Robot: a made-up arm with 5 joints. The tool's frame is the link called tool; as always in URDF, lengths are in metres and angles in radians. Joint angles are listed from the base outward.
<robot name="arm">
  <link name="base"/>
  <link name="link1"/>
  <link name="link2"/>
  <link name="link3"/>
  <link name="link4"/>
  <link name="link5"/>
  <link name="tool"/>
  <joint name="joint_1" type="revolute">
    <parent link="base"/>
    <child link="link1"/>
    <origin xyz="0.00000 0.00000 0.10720"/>
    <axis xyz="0 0 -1"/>
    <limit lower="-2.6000" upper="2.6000"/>
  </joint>
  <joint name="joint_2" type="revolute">
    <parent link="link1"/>
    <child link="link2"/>
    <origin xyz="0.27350 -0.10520 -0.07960"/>
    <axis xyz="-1 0 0"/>
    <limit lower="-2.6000" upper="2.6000"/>
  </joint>
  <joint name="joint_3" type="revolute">
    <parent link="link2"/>
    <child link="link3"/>
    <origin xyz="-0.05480 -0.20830 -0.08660"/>
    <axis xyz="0 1 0"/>
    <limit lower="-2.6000" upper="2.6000"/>
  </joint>
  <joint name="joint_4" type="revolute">
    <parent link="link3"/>
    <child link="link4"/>
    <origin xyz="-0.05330 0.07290 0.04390"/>
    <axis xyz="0 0 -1"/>
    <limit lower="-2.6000" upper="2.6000"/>
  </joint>
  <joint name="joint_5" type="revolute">
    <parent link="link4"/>
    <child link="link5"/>
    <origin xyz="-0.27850 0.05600 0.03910"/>
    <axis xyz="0 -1 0"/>
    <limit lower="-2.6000" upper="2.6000"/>
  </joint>
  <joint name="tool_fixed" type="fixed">
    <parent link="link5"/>
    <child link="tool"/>
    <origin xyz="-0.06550 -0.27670 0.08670"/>
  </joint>
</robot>
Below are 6 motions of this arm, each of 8 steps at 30 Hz.
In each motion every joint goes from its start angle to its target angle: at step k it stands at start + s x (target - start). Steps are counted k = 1, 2, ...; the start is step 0. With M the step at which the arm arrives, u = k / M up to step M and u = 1 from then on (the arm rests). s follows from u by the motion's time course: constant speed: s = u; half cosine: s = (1 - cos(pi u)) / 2; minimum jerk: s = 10 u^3 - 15 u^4 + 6 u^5.
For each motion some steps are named. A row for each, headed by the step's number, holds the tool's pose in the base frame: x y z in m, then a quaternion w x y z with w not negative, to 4 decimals.
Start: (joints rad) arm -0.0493 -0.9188 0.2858 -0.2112 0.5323
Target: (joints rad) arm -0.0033 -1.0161 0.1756 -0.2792 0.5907
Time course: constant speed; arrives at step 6
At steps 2, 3, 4, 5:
2: -0.0955 -0.4638 -0.2572 0.8514 0.4930 -0.1740 0.0414
3: -0.1003 -0.4541 -0.2704 0.8443 0.4996 -0.1906 0.0350
4: -0.1048 -0.4441 -0.2833 0.8369 0.5058 -0.2072 0.0284
5: -0.1089 -0.4336 -0.2959 0.8292 0.5117 -0.2237 0.0217

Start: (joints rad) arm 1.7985 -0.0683 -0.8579 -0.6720 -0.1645
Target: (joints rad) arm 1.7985 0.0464 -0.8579 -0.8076 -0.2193
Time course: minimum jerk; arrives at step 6
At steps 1, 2, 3, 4, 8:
1: -0.5888 0.1662 -0.1041 0.7735 -0.3408 -0.0996 -0.5249
2: -0.5950 0.1616 -0.0864 0.7810 -0.3443 -0.0821 -0.5146
3: -0.6036 0.1533 -0.0566 0.7925 -0.3496 -0.0526 -0.4970
4: -0.6103 0.1445 -0.0265 0.8027 -0.3545 -0.0228 -0.4790
8: -0.6138 0.1378 -0.0047 0.8094 -0.3578 -0.0011 -0.4657

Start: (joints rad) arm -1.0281 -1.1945 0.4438 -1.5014 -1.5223
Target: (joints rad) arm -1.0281 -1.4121 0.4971 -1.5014 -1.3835
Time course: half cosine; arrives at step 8
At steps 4, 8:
4: 0.3775 0.2707 -0.3142 0.0456 -0.0569 0.0965 0.9927
8: 0.3475 0.2935 -0.3261 0.0319 0.0253 0.0713 0.9966

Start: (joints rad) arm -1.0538 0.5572 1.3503 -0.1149 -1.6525
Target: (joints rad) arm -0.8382 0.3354 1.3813 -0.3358 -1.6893
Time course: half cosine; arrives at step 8
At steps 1, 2, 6, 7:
1: 0.4573 0.0937 0.3528 0.1599 -0.5105 0.8312 -0.1516
2: 0.4723 0.0772 0.3432 0.1435 -0.5033 0.8414 -0.1350
6: 0.5470 -0.0393 0.2660 0.0461 -0.4479 0.8928 -0.0159
7: 0.5547 -0.0578 0.2522 0.0328 -0.4384 0.8982 0.0038

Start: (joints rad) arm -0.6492 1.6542 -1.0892 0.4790 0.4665
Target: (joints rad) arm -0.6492 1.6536 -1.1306 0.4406 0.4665
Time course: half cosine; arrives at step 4
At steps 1, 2, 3, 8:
1: 0.2365 -0.5125 0.2258 0.3812 -0.2350 -0.7410 0.5003
2: 0.2436 -0.5124 0.2320 0.3755 -0.2328 -0.7394 0.5080
3: 0.2506 -0.5120 0.2382 0.3697 -0.2305 -0.7378 0.5155
8: 0.2535 -0.5118 0.2407 0.3673 -0.2296 -0.7371 0.5186

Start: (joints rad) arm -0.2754 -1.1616 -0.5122 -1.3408 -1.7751
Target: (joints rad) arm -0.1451 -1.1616 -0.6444 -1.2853 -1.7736
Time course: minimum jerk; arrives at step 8
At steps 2, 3, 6, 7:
2: 0.3328 -0.2499 -0.2708 0.7750 -0.1539 0.2271 0.5693
3: 0.3216 -0.2591 -0.2725 0.7885 -0.1466 0.2290 0.5517
6: 0.2792 -0.2874 -0.2788 0.8337 -0.1194 0.2336 0.4858
7: 0.2730 -0.2908 -0.2797 0.8397 -0.1155 0.2339 0.4763

